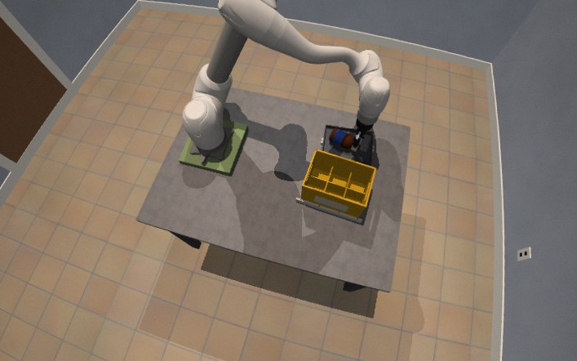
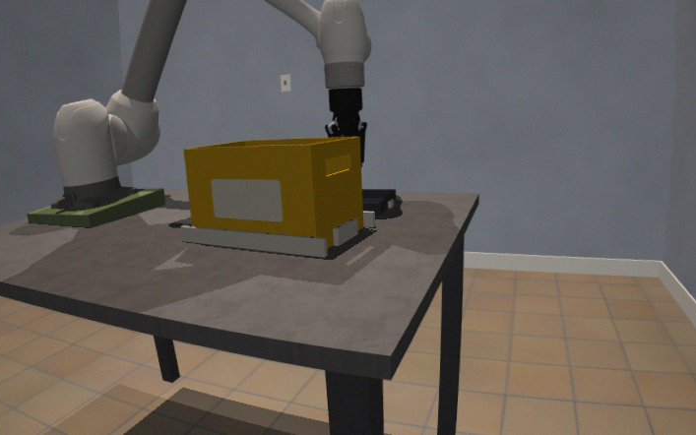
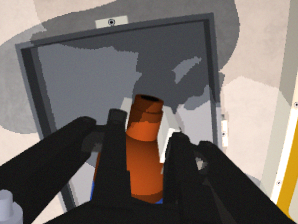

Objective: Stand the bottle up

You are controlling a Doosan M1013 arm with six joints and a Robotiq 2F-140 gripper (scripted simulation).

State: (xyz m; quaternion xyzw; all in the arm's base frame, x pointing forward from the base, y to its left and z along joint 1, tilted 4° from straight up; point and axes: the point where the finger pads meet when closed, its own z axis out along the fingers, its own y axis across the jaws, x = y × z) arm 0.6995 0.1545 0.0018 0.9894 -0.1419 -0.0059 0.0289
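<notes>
Right now the bottle is 50 mm behind my hand, 20 mm to the left of it and 20 mm below it. From my hand the other things lie so: yellow crate (50 mm behind, 250 mm to the right, 20 mm above); then tray (40 mm behind, 20 mm to the left, 50 mm below).
</notes>
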